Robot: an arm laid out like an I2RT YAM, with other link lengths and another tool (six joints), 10 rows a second.
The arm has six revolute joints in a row. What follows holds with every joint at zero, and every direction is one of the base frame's. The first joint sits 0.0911 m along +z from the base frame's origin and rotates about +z. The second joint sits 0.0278 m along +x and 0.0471 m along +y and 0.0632 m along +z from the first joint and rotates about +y. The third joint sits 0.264 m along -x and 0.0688 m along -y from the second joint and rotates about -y. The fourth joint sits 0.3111 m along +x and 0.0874 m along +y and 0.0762 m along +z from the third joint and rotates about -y. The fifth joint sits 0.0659 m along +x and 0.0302 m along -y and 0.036 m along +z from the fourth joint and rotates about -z. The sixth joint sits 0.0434 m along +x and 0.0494 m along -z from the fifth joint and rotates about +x. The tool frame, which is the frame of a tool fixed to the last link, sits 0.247 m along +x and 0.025 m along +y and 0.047 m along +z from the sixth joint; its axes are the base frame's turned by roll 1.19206, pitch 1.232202 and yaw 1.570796 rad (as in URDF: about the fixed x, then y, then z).
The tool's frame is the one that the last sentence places.
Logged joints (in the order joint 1, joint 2, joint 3, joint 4, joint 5, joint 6), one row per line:
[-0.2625, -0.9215, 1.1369, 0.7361, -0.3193, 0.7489]
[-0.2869, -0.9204, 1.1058, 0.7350, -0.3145, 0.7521]
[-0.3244, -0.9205, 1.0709, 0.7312, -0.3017, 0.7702]
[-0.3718, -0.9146, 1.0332, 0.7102, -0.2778, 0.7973]
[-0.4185, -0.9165, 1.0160, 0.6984, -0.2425, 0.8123]
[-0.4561, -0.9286, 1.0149, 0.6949, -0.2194, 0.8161]
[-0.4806, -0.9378, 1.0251, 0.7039, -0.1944, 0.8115]
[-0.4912, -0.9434, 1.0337, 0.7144, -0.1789, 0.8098]
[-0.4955, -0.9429, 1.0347, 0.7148, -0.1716, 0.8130]
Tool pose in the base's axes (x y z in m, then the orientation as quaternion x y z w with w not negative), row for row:
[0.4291, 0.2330, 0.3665, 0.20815, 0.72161, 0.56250, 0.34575]
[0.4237, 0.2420, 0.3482, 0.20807, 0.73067, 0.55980, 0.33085]
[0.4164, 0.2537, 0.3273, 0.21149, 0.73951, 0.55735, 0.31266]
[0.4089, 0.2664, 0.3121, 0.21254, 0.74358, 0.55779, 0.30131]
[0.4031, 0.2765, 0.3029, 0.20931, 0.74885, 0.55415, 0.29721]
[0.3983, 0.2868, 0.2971, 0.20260, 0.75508, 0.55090, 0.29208]
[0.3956, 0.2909, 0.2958, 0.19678, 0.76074, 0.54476, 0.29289]
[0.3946, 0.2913, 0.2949, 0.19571, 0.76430, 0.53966, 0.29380]
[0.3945, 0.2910, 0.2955, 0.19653, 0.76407, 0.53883, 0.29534]
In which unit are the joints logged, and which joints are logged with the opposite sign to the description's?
The joints are logged in radians. Opposite sign: joint 1, joint 2, joint 4.
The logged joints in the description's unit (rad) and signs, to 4 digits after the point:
[0.2625, 0.9215, 1.1369, -0.7361, -0.3193, 0.7489]
[0.2869, 0.9204, 1.1058, -0.7350, -0.3145, 0.7521]
[0.3244, 0.9205, 1.0709, -0.7312, -0.3017, 0.7702]
[0.3718, 0.9146, 1.0332, -0.7102, -0.2778, 0.7973]
[0.4185, 0.9165, 1.0160, -0.6984, -0.2425, 0.8123]
[0.4561, 0.9286, 1.0149, -0.6949, -0.2194, 0.8161]
[0.4806, 0.9378, 1.0251, -0.7039, -0.1944, 0.8115]
[0.4912, 0.9434, 1.0337, -0.7144, -0.1789, 0.8098]
[0.4955, 0.9429, 1.0347, -0.7148, -0.1716, 0.8130]

